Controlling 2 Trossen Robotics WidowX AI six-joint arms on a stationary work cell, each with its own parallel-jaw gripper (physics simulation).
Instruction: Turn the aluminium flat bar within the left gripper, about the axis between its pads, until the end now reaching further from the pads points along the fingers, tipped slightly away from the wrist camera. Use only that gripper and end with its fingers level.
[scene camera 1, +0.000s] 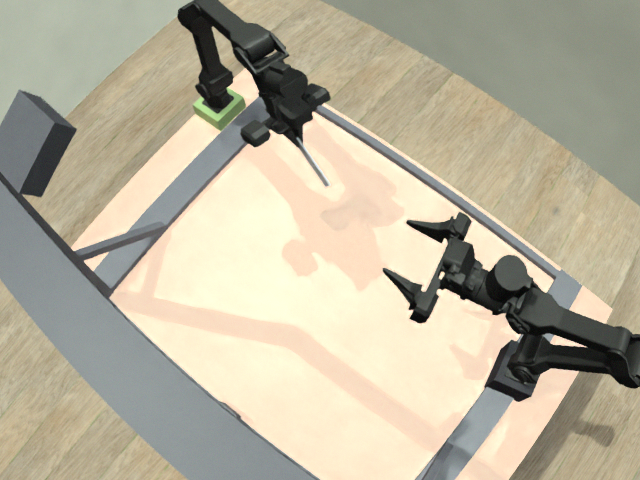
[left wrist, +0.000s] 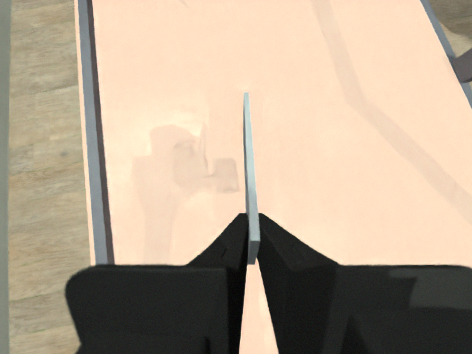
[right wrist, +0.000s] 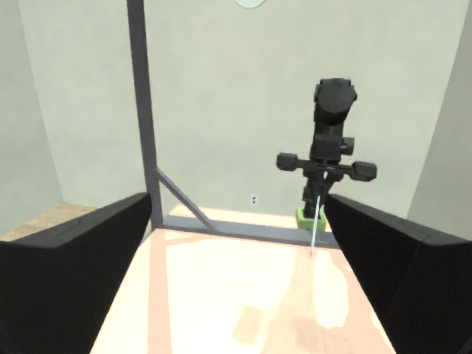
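Pixels of known places: left gripper, fingertip midpoint: (scene camera 1: 299, 146) (left wrist: 250, 221) (right wrist: 316, 208); right gripper, fingertip midpoint: (scene camera 1: 394, 244) (right wrist: 239, 201); left arm's base, origin of the base link: (scene camera 1: 217, 100) (right wrist: 311, 214); right arm's base, origin of the base link: (scene camera 1: 521, 367).
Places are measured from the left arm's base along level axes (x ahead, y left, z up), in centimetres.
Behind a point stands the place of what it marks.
The aluminium flat bar (scene camera 1: 313, 163) @(x 40.9, y -8.7, z 20.2 cm) (left wrist: 250, 165) @(x 39.2, y -8.1, z 21.7 cm) (right wrist: 315, 230) @(x 42.5, y -8.7, z 19.8 cm) is a thin grey strip. My left gripper (scene camera 1: 297, 137) @(x 36.4, y -7.6, z 21.1 cm) (left wrist: 250, 221) @(x 36.4, y -7.6, z 21.1 cm) (right wrist: 316, 208) @(x 36.4, y -7.6, z 21.1 cm) is shut on it near one end. In the left wrist view a short end shows just below the fingertips, and the longer part runs up the picture, away from the camera, narrowing. In the right wrist view the longer part slants steeply down from the fingertips. The pads' contact is hidden between the fingers. My right gripper (scene camera 1: 396, 246) @(x 66.8, y -19.2, z 36.4 cm) (right wrist: 239, 201) @(x 66.8, y -19.2, z 36.4 cm) is open and empty, well apart from the bar.
The left arm stands on a green block (scene camera 1: 221, 120) @(x 5.0, y -3.8, z -0.9 cm) (right wrist: 300, 220) @(x 4.8, y -4.5, z -0.3 cm), the right arm on a black base (scene camera 1: 502, 377) @(x 98.6, y -16.5, z 4.8 cm). A grey rail (scene camera 1: 413, 167) @(x 51.5, y 15.9, z -2.9 cm) (left wrist: 92, 140) @(x 55.3, y 15.7, z -2.9 cm) runs along one table side. A diagonal brace (scene camera 1: 124, 240) @(x 13.9, y -44.7, z 7.8 cm) (right wrist: 185, 200) @(x 13.9, y -45.1, z 8.0 cm) joins an upright post (right wrist: 142, 100) @(x 14.2, y -57.1, z 40.4 cm).
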